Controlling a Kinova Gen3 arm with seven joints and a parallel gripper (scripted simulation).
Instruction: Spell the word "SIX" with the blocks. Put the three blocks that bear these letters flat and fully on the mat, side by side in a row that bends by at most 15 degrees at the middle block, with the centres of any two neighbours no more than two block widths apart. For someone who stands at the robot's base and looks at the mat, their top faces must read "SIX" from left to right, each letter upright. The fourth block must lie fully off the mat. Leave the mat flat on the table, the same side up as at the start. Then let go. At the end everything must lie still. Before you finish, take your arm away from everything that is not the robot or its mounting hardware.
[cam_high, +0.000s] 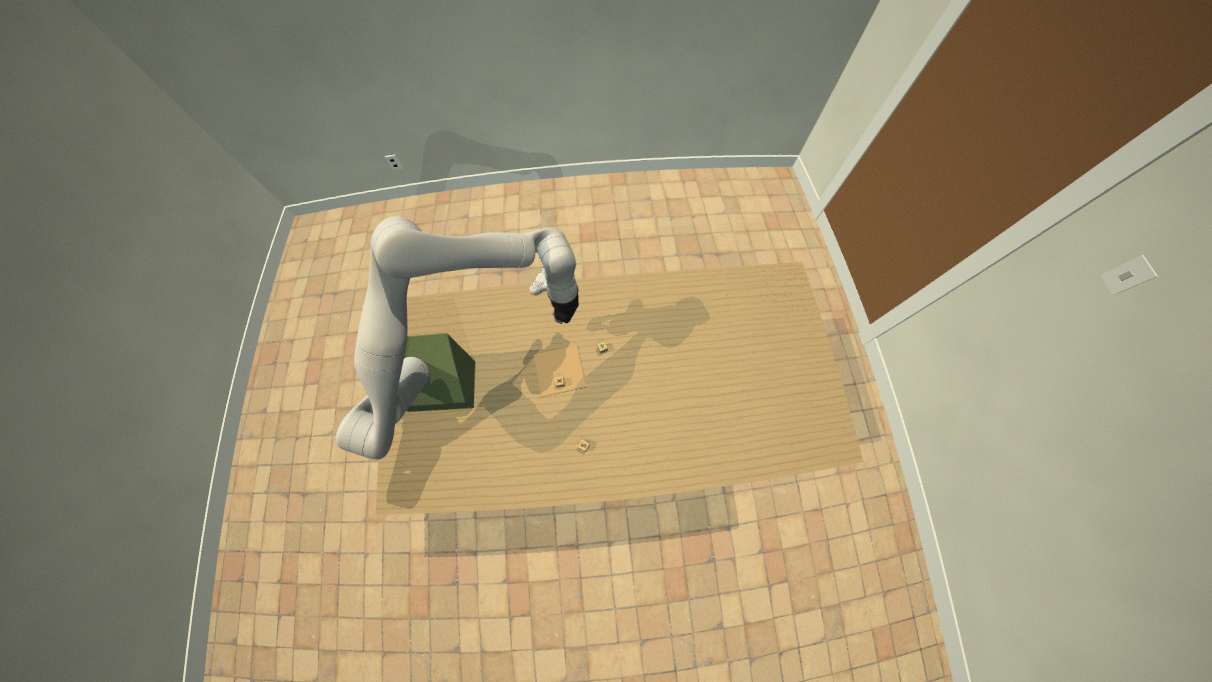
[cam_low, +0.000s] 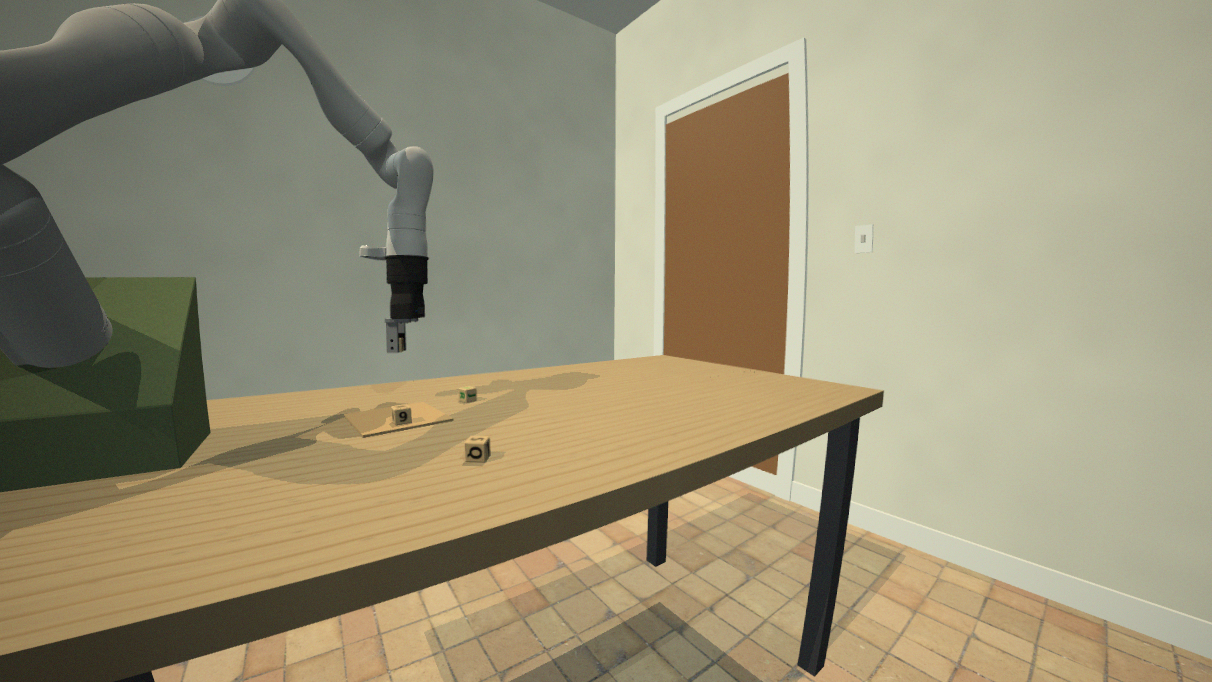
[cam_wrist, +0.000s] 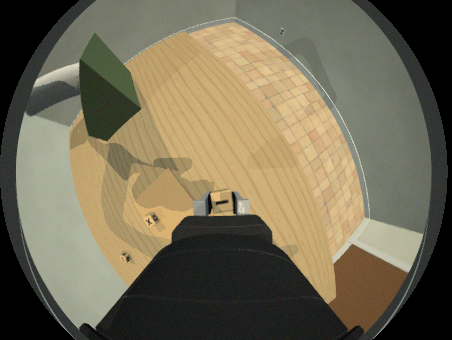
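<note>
Right now the tan mat is 40 mm behind my hand, 130 mm to the right of it and 110 mm below it. Also, from my hand: tan block: 20 mm behind, 380 mm to the right, 100 mm below.
</note>
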